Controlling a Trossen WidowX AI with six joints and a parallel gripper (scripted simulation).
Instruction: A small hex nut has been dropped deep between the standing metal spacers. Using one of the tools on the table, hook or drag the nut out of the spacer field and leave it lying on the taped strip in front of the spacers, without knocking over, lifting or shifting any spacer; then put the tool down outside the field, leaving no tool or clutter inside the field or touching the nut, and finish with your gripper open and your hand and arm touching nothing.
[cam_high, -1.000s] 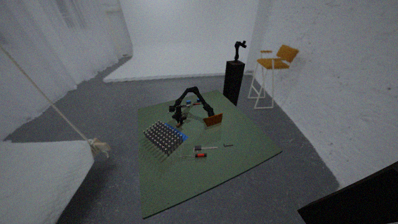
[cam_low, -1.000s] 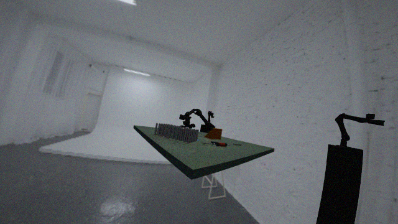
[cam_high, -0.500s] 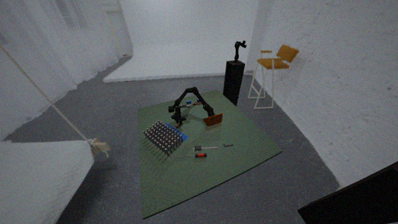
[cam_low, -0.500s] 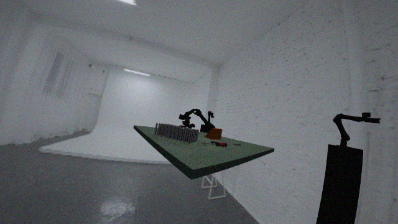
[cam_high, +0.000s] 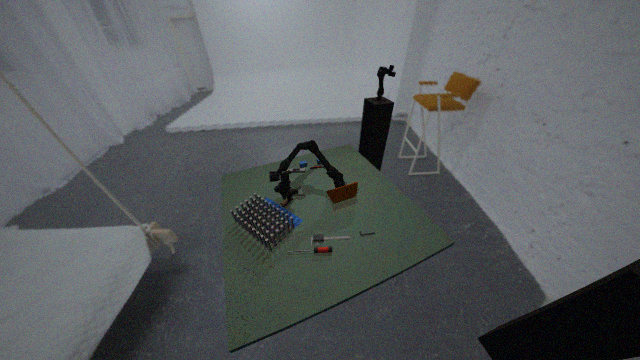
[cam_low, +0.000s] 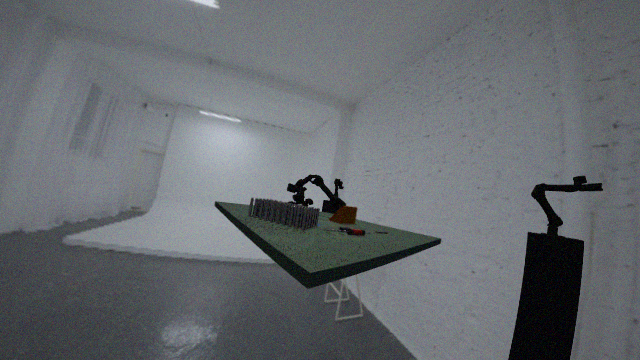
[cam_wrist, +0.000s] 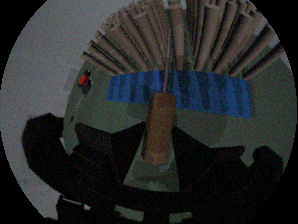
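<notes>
Now: the blue taped strip 60 mm ahead of my gripper tip, 40 mm to the left of it and 40 mm below it. Round my gripper tip: hook tool 80 mm ahead, 60 mm to the left; then dark piece 420 mm behind, 380 mm to the left, 30 mm below.
</notes>
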